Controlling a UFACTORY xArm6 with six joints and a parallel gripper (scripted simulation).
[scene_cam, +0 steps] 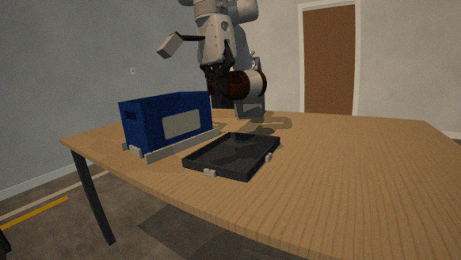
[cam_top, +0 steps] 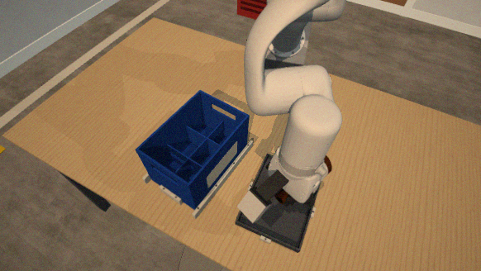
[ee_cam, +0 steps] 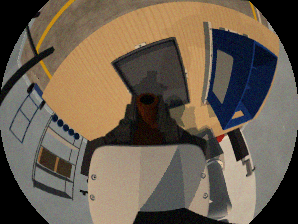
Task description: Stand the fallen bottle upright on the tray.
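Now: the brown bottle 6 cm behind my hand. From my hand the other things lie so: tray (7 cm behind, 3 cm to the right, 19 cm below); then blue crate (1 cm ahead, 30 cm to the right, 12 cm below).
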